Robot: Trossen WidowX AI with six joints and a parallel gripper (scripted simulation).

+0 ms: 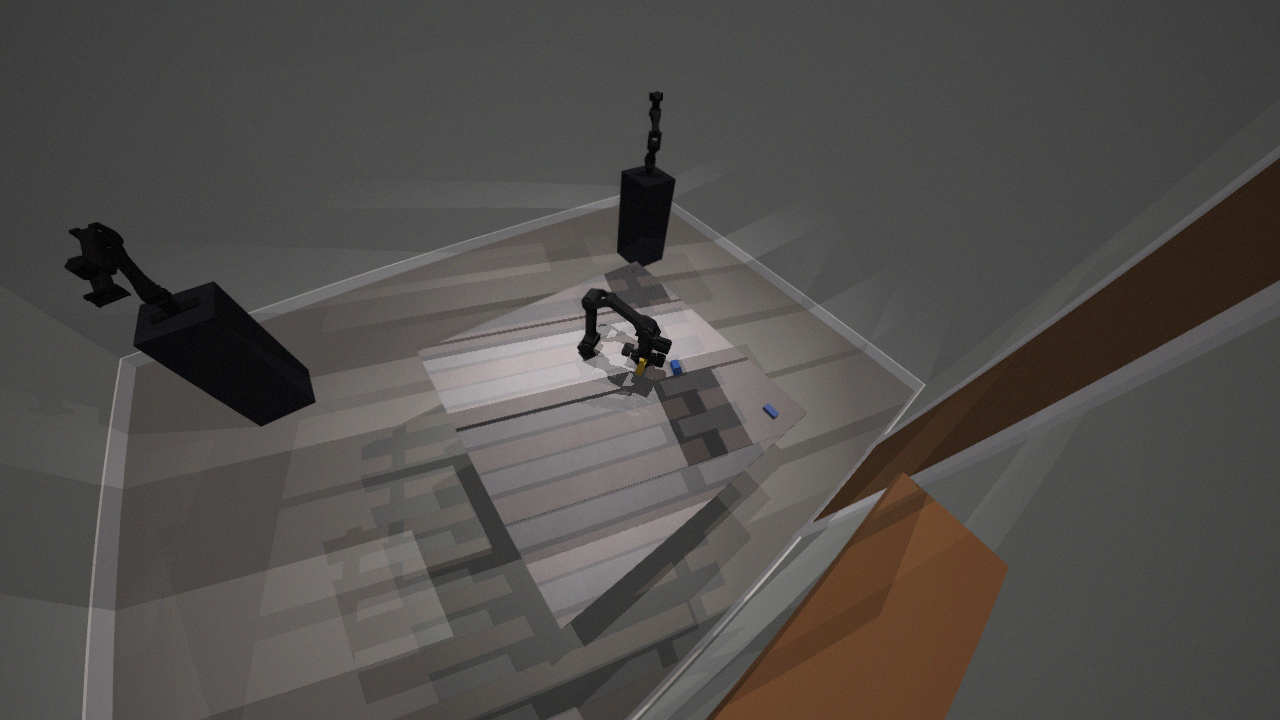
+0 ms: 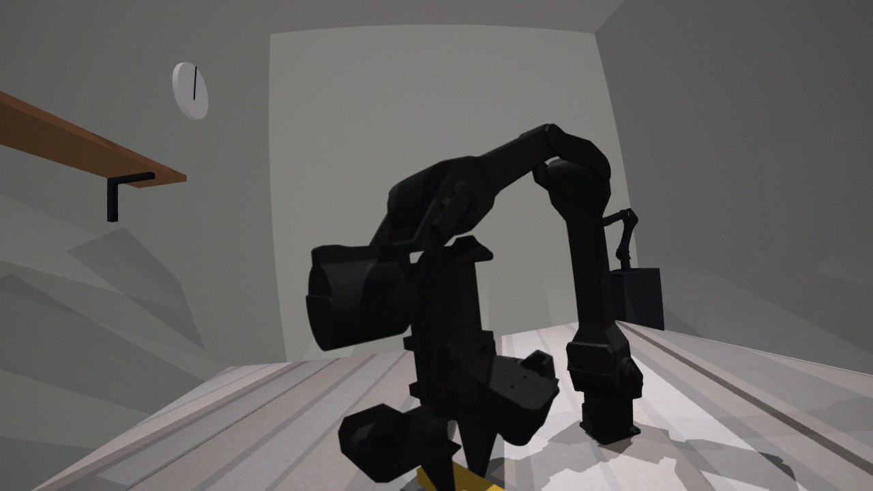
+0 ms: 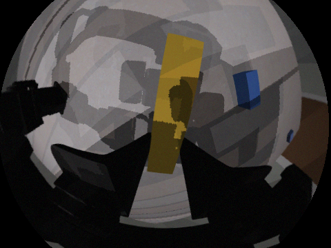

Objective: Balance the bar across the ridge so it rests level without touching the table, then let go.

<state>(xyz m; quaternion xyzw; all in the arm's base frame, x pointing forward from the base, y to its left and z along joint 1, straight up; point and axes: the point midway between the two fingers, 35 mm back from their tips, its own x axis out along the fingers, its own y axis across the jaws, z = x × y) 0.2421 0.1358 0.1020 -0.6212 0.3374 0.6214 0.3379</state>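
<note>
My gripper tip is 2 cm past the yellow bar and 2 cm to the right of it. Also, from my gripper tip: blue block: 7 cm ahead, 16 cm to the left, 5 cm below.
</note>
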